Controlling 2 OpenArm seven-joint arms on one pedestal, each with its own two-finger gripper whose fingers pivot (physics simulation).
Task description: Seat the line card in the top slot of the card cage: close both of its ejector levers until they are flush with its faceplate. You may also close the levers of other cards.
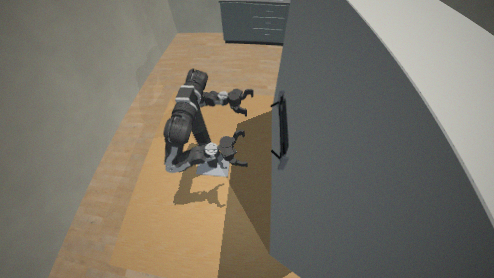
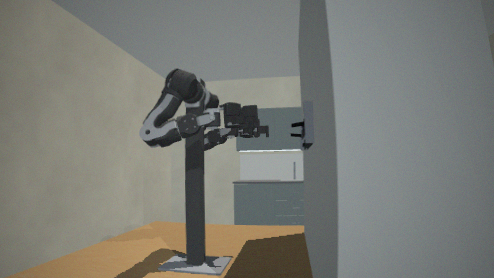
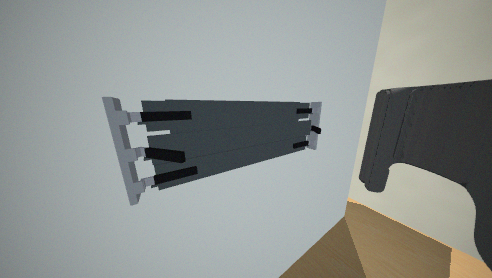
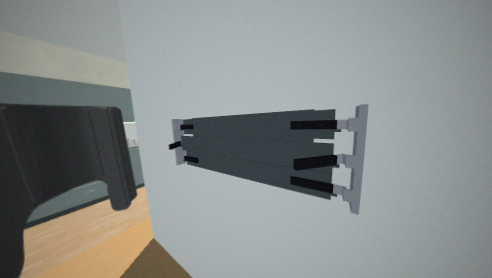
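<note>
The card cage (image 1: 283,162) (image 2: 309,120) (image 3: 121,145) (image 4: 359,160) is fixed to the tall grey wall. The line card (image 3: 225,111) (image 4: 250,123) is in its top slot. Its two black ejector levers, one (image 3: 166,116) (image 4: 187,127) and the other (image 3: 304,111) (image 4: 314,124), look folded along the faceplate; exact flushness cannot be told. The middle card's levers, one (image 3: 165,154) (image 4: 175,145) and the other (image 3: 316,130) (image 4: 315,163), stand outward. My left gripper (image 1: 249,103) and right gripper (image 1: 245,149) are open and empty, back from the cage.
The bottom card's levers, one (image 3: 176,175) (image 4: 191,159) and the other (image 3: 300,145) (image 4: 312,184), lie along its faceplate. The grey wall (image 1: 350,150) (image 2: 321,200) rises beside the robot. A cabinet (image 1: 255,22) (image 2: 265,202) stands at the back.
</note>
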